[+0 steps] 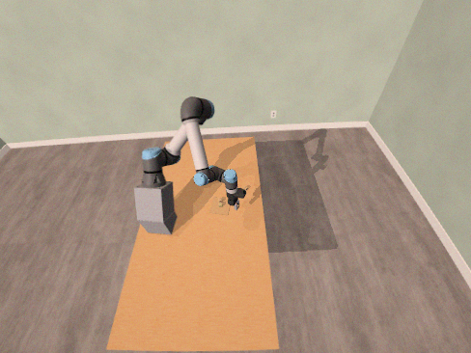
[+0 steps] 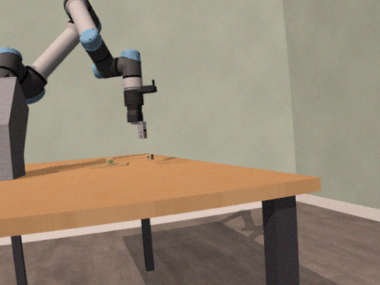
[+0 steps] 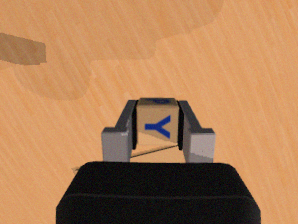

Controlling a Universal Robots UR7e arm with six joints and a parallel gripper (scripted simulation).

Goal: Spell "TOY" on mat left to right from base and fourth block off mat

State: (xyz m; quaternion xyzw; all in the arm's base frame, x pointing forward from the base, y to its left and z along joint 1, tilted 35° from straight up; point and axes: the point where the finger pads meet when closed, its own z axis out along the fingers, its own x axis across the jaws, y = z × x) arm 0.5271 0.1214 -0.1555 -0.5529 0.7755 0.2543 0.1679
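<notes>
Right now the O block is 140 mm behind my hand, 60 mm to the left of it and 100 mm below it. Also, from my hand: Y block: 10 mm below; then T block: 150 mm behind, 110 mm to the left, 100 mm below; then tan mat: 140 mm behind, 60 mm to the left, 120 mm below.
</notes>
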